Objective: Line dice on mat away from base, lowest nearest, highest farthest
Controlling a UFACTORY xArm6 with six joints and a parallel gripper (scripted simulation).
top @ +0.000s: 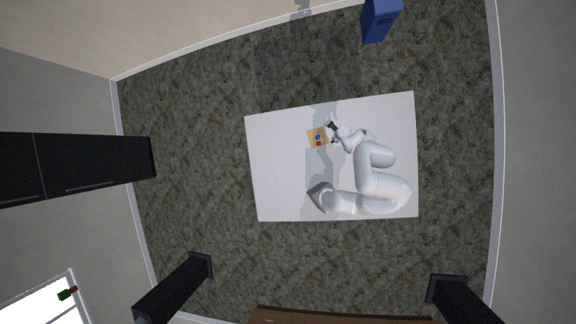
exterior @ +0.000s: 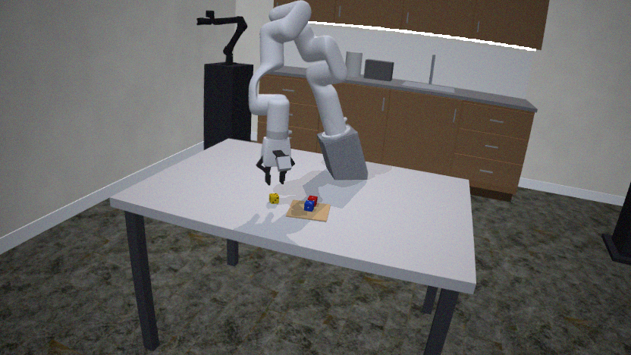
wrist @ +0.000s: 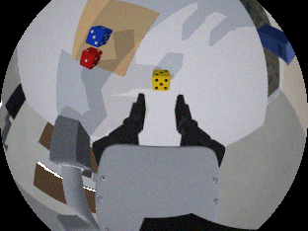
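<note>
The yellow die lies 80 mm below my hand. Round my hand: red die: 50 mm behind, 130 mm to the left, 70 mm below; blue die: 10 mm behind, 140 mm to the left, 70 mm below; tan mat: 10 mm behind, 140 mm to the left, 90 mm below.
</note>
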